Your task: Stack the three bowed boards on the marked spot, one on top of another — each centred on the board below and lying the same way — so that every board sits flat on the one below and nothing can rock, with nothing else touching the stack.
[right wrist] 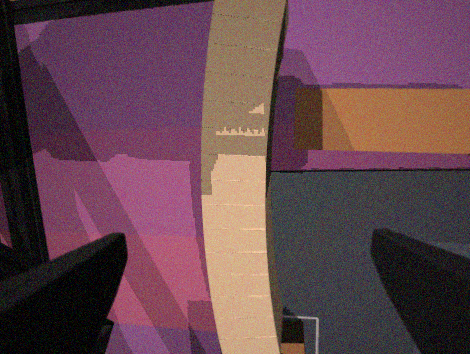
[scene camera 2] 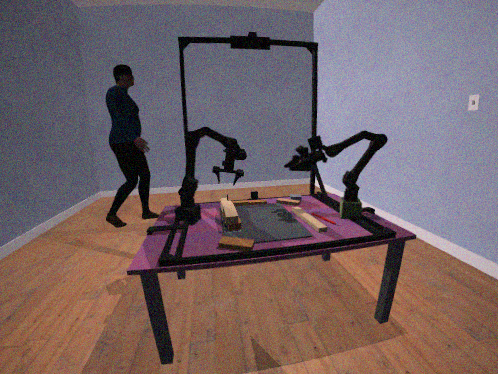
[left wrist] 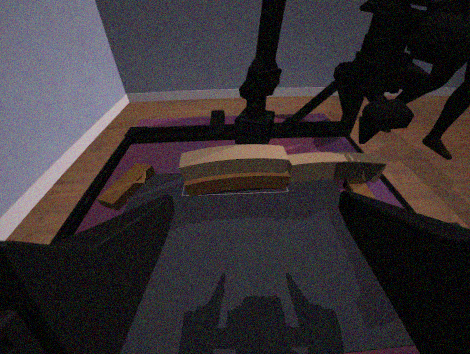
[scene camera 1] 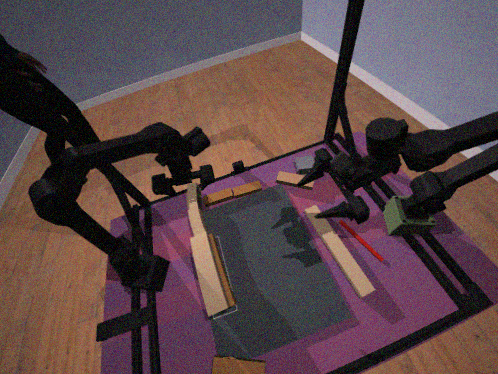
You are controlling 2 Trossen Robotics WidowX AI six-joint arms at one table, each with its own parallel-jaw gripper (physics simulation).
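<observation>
A pale bowed board lies over a brown bowed board inside the white outline. A pale piece extends beyond their far end; whether it touches them is unclear. In the right wrist view a long pale curved surface runs below the fingers. Another pale board lies at the right. My right gripper is open and empty above the far piece. My left gripper is open and empty over the right side.
Orange blocks lie along the dark mat's far edge. A block and a grey block lie far right. A brown block lies near. A red stick and green bracket are right.
</observation>
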